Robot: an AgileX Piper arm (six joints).
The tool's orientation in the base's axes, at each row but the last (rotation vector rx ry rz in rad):
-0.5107, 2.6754, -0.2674
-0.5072, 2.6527, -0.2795
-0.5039, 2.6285, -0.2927
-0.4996, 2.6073, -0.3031
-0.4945, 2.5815, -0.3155
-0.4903, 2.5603, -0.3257
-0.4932, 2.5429, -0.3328
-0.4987, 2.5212, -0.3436
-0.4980, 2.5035, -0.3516
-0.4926, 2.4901, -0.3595
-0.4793, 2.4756, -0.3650
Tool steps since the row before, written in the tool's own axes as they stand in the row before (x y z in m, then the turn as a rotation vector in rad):
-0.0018, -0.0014, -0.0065, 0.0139, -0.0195, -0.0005
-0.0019, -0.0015, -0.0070, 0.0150, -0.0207, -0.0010
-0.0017, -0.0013, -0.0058, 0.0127, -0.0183, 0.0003
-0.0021, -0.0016, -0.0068, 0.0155, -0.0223, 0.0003
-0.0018, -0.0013, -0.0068, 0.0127, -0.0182, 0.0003
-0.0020, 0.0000, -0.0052, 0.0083, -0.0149, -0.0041
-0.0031, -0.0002, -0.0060, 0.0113, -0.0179, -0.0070
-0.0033, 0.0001, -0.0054, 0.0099, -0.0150, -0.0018
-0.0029, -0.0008, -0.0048, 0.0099, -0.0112, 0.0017
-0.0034, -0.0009, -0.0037, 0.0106, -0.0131, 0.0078
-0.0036, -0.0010, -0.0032, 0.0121, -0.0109, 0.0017
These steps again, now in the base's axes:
-0.0008, 0.0001, 0.0068, -0.0060, -0.0232, 0.0006
-0.0010, 0.0002, 0.0073, -0.0068, -0.0247, 0.0010
-0.0009, 0.0002, 0.0061, -0.0050, -0.0217, 0.0000
-0.0011, 0.0002, 0.0072, -0.0061, -0.0265, 0.0001
-0.0016, 0.0004, 0.0070, -0.0050, -0.0216, 0.0000
-0.0011, 0.0015, 0.0052, -0.0047, -0.0163, 0.0046
-0.0007, 0.0019, 0.0064, -0.0078, -0.0198, 0.0066
-0.0004, 0.0022, 0.0059, -0.0046, -0.0173, 0.0020
-0.0003, 0.0012, 0.0055, -0.0037, -0.0144, -0.0021
0.0007, 0.0012, 0.0049, -0.0001, -0.0173, -0.0067
0.0011, 0.0011, 0.0047, -0.0055, -0.0151, -0.0034

